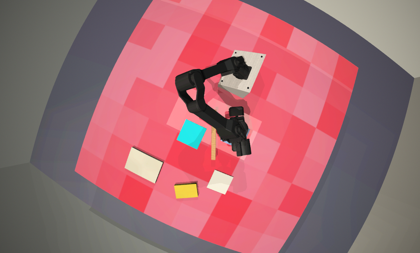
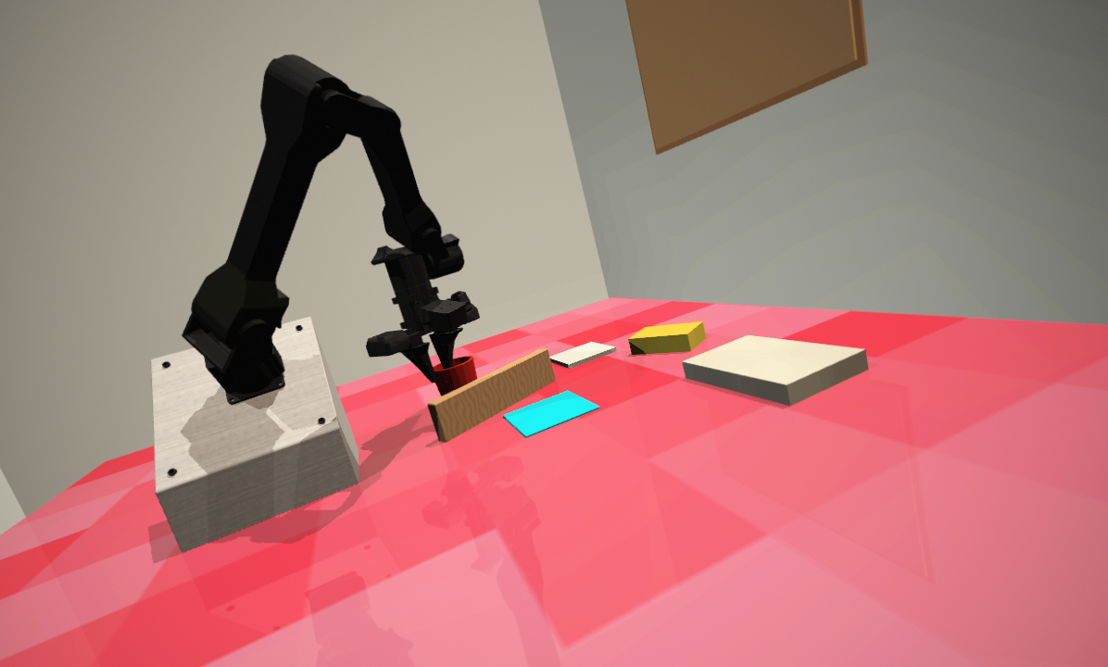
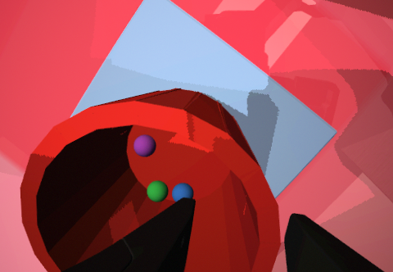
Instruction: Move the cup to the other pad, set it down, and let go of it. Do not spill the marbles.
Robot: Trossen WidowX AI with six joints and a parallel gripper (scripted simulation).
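The dark red cup is 2 cm below my gripper tip, 2 cm ahead of it and 1 cm to the left of it. From my gripper tip the other things lie so: green marble (4 cm below, 3 cm to the left, 2 cm ahead); then blue marble (4 cm below, 3 cm to the left, 1 cm ahead); then purple marble (4 cm below, 4 cm ahead, 2 cm to the left).
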